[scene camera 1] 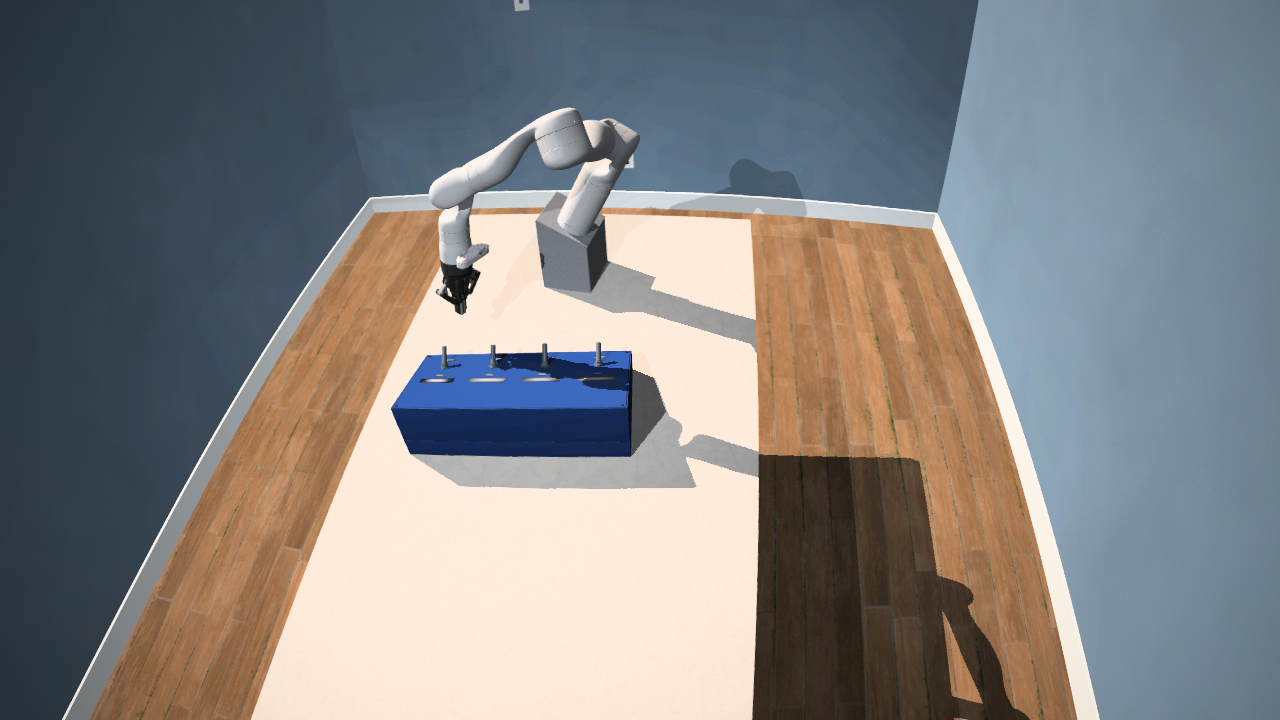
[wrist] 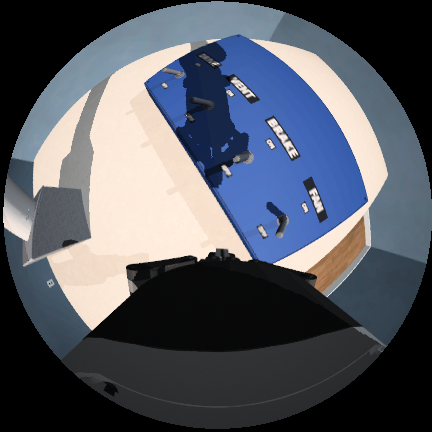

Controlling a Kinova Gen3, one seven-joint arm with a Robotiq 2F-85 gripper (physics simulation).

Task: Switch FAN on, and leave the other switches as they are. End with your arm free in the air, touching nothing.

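Places are measured from the arm's base along level axes (x ahead, y left, z up), in centimetres.
Pixels of known places: gripper, fingertip midpoint: (scene camera 1: 461, 313) (wrist: 220, 256); arm's base at its link origin: (scene camera 1: 574, 223) (wrist: 29, 219).
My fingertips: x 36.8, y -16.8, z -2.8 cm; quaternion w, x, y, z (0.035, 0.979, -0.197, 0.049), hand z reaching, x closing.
Ahead of a thing's pixels: the offset from my fingertips to its top centre. "spot": to the spot under its first point.
The blue switch box (scene camera 1: 514, 429) (wrist: 325, 150) has a row of grey levers on top. The FAN lever @(dz -2.6, dx +10.2, dy -0.9 cm) (scene camera 1: 444, 357) (wrist: 281, 226) is at the left end in the scene view and nearest the gripper in the wrist view. It stands between a small plate on the base side and the ON plate @(spot: dz -5.0, dx +16.0, dy +0.3 cm) (wrist: 305, 207), beside the FAN label @(dz -3.8, dx +18.3, dy +1.0 cm) (wrist: 315, 199); its on or off side is hard to tell. The BRAKE lever @(dz -2.6, dx +7.5, dy +10.8 cm) (scene camera 1: 492, 356) (wrist: 244, 157) is beside it. My gripper (scene camera 1: 460, 310) (wrist: 220, 256) is shut and empty, in the air above and behind the box's FAN end, apart from the levers.
The VENT lever @(dz -2.6, dx +4.8, dy +22.5 cm) (scene camera 1: 544, 355) (wrist: 202, 103) and the last lever @(dz -2.6, dx +2.1, dy +34.2 cm) (scene camera 1: 597, 354) (wrist: 173, 73) stand farther along the box, partly in the arm's shadow. The grey robot pedestal (scene camera 1: 565, 255) (wrist: 60, 217) stands behind the box. Walls enclose the wooden floor (scene camera 1: 859, 358) at the sides.
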